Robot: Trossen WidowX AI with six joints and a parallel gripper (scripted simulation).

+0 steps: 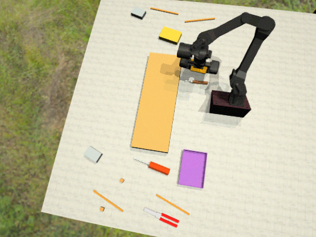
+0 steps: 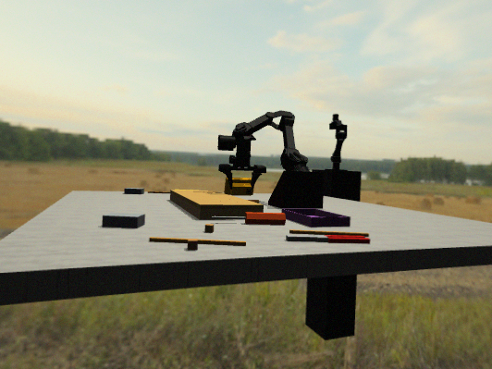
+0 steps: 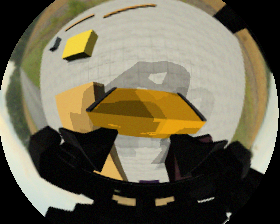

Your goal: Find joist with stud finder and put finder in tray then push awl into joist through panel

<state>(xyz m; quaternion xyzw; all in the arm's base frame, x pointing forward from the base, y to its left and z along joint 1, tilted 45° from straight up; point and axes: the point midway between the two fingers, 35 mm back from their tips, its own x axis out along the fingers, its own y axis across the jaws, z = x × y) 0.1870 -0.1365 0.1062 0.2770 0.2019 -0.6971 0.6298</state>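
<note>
My gripper tip is 20 mm short of the awl, 50 mm to the right of it and 40 mm above it. The rest, counted from my gripper tip: yellow block 170 mm ahead, 220 mm to the right, 40 mm below; purple tray 20 mm behind, 490 mm to the left, 40 mm below; yellow stud finder 20 mm behind.
</note>
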